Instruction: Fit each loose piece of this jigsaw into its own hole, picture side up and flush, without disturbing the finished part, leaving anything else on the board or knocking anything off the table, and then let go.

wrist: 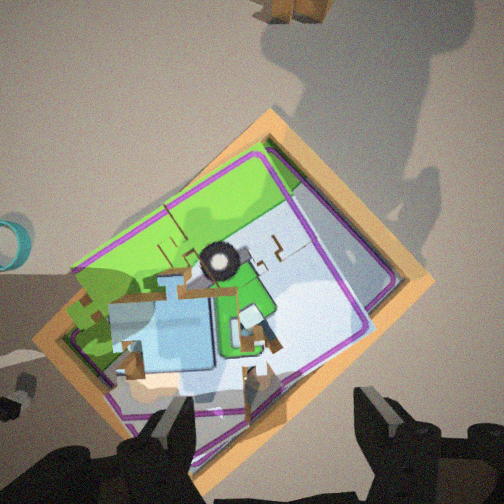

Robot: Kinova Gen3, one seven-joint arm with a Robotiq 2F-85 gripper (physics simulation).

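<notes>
The jigsaw board (345, 200) is an orange-framed tray lying turned at an angle in the middle of the wrist view. The picture pieces sit unevenly in it. A large green and white slab of pieces (220, 215) with a purple border lies shifted up-left and overhangs the frame's upper-left edge. A light blue piece (167, 332) and a green piece (245, 310) beside a black wheel (220, 261) lie on top, with brown gaps between them. My gripper (274, 410) is open and empty, its fingers above the board's lower corner.
A teal ring (15, 245) lies at the left edge. A brown wooden object (295, 10) is at the top edge. A small grey and black part (17, 395) lies at the lower left. The arm's shadow falls to the upper right.
</notes>
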